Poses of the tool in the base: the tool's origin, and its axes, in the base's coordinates. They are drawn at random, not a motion.
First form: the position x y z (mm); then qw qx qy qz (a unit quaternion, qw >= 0).
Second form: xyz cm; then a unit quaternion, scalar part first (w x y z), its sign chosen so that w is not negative. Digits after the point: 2 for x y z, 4 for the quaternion.
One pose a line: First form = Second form
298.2 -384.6 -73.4 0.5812 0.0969 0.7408 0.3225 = 29.82 -38.46 -7.34 0.5812 0.0969 0.7408 0.3225
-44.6 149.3 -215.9 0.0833 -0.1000 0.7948 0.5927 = -4.46 14.93 -21.59 0.0833 -0.1000 0.7948 0.5927
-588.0 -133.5 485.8 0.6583 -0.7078 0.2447 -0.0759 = -58.80 -13.35 48.58 0.6583 -0.7078 0.2447 -0.0759
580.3 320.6 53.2 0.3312 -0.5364 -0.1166 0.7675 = 58.03 32.06 5.32 0.3312 -0.5364 -0.1166 0.7675
